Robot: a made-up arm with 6 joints. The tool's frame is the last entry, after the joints. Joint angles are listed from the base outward.
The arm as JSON. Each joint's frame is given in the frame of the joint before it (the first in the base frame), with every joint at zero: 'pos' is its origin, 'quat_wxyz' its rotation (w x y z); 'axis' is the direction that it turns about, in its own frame. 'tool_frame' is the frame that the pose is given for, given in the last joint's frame.
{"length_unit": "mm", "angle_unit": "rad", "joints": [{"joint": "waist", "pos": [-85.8, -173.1, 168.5], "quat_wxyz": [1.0, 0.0, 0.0, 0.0], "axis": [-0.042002, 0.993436, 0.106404]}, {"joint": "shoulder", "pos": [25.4, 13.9, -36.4], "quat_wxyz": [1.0, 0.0, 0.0, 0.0], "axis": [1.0, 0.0, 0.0]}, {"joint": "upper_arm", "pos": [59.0, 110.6, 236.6], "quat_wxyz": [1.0, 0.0, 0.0, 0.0], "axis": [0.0, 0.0, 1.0]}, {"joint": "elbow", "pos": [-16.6, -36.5, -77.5], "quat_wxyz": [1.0, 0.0, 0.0, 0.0], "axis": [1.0, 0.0, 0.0]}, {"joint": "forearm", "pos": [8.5, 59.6, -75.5], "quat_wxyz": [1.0, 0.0, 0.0, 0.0], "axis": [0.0, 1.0, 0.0]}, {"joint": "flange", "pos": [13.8, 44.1, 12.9], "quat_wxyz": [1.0, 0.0, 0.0, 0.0], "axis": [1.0, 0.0, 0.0]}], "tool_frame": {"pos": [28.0, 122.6, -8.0], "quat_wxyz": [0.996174, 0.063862, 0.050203, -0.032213]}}
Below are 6 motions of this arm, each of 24 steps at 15 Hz.
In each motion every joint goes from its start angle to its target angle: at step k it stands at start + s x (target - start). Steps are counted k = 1, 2, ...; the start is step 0. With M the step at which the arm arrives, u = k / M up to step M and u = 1 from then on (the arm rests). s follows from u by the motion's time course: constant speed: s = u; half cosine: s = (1 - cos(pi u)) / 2; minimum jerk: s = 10 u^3 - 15 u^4 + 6 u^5.
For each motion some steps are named. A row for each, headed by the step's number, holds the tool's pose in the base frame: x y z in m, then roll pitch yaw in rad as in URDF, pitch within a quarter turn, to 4 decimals.
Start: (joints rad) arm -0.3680 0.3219 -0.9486 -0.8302 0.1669 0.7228
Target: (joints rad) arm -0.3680 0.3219 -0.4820 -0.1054 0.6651 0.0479
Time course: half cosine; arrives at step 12
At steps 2, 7, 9, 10, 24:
2: 0.0982 -0.0427 0.2614 0.5085 0.3447 -0.9611
7: 0.1032 0.0141 0.2951 0.5456 0.5055 -0.6108
9: 0.0894 0.0421 0.3116 0.5626 0.5502 -0.4102
10: 0.0820 0.0519 0.3177 0.5682 0.5615 -0.3322
24: 0.0746 0.0599 0.3229 0.5723 0.5689 -0.2641

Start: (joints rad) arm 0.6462 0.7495 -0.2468 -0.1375 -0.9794 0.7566
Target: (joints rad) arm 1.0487 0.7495 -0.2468 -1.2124 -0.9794 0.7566
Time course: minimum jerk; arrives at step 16
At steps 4, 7, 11, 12, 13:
4: 0.1055 -0.0213 0.3146 1.0890 -0.0106 -0.4007
7: 0.0744 0.0016 0.2572 0.8645 0.0807 -0.1611
11: 0.0005 -0.0004 0.1881 0.6255 0.3163 0.2158
12: -0.0139 -0.0055 0.1797 0.6000 0.3645 0.2848
13: -0.0242 -0.0100 0.1744 0.5851 0.3995 0.3353

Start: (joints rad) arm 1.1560 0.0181 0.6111 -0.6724 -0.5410 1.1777
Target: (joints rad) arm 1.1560 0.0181 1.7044 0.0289 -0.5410 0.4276
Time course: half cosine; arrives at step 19
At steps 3, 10, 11, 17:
3: -0.0548 0.0289 0.2204 1.5378 0.3184 1.1389
10: -0.0503 -0.0092 0.2759 1.6839 -0.0153 1.2329
11: -0.0472 -0.0190 0.2839 1.7094 -0.0667 1.2475
17: -0.0253 -0.0680 0.3084 1.8154 -0.2765 1.3166

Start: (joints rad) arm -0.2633 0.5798 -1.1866 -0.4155 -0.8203 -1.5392
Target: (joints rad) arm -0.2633 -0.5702 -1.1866 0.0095 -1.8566 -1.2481
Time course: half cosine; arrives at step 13
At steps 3, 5, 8, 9, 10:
3: 0.0571 -0.1540 0.2008 -1.2048 -0.6881 -1.3041
5: 0.0742 -0.1479 0.2304 -1.0081 -1.0716 -1.5019
8: 0.0927 -0.0993 0.2759 1.3438 -1.2725 2.4803
9: 0.0965 -0.0759 0.2821 1.6222 -1.0737 2.2283
10: 0.0994 -0.0540 0.2832 1.7448 -0.8954 2.1322

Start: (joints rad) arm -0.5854 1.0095 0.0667 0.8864 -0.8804 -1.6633
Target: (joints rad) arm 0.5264 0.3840 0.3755 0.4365 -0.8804 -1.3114
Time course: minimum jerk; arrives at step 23
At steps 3, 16, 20, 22, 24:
3: -0.0587 -0.1801 0.4610 0.7155 -0.0521 -0.8551
16: 0.1046 0.0224 0.3011 -0.1225 -0.1717 -0.5331
20: 0.1004 0.0534 0.2509 -0.2477 -0.1203 -0.3904
22: 0.0990 0.0566 0.2452 -0.2603 -0.1123 -0.3735
24: 0.0989 0.0568 0.2450 -0.2609 -0.1119 -0.3727

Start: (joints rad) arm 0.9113 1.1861 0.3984 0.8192 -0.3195 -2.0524
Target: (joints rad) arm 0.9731 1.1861 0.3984 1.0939 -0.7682 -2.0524
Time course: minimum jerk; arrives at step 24
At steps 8, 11, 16, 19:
8: 0.1459 -0.1415 0.2112 -0.0863 0.8263 -0.2856
11: 0.1552 -0.1518 0.2054 -0.1328 0.8911 -0.4147
16: 0.1678 -0.1708 0.1930 -0.2707 0.9991 -0.6821
19: 0.1716 -0.1785 0.1874 -0.3513 1.0372 -0.8093

